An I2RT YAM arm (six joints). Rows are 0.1 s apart.
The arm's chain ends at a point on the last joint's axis. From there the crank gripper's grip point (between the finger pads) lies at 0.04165 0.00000 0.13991 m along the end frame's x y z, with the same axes.
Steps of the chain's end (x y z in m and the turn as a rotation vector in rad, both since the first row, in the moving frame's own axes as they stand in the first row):
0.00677, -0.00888, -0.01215, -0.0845, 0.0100, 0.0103
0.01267, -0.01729, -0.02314, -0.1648, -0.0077, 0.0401
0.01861, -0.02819, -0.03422, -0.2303, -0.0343, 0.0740
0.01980, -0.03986, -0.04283, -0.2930, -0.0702, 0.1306
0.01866, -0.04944, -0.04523, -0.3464, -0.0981, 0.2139
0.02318, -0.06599, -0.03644, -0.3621, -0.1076, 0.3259
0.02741, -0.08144, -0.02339, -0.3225, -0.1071, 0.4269
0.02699, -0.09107, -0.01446, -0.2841, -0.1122, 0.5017
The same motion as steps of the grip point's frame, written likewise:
0.00810, 0.00335, -0.01309, -0.0845, 0.0100, 0.0103
0.01110, 0.00732, -0.02486, -0.1648, -0.0077, 0.0401
0.01253, 0.00675, -0.03693, -0.2303, -0.0343, 0.0740
0.00705, 0.00553, -0.04704, -0.2930, -0.0702, 0.1306
-0.00091, 0.00552, -0.05172, -0.3464, -0.0981, 0.2139
-0.00175, -0.00599, -0.04433, -0.3621, -0.1076, 0.3259
-0.00017, -0.02403, -0.02982, -0.3225, -0.1071, 0.4269
-0.00286, -0.03703, -0.01928, -0.2841, -0.1122, 0.5017

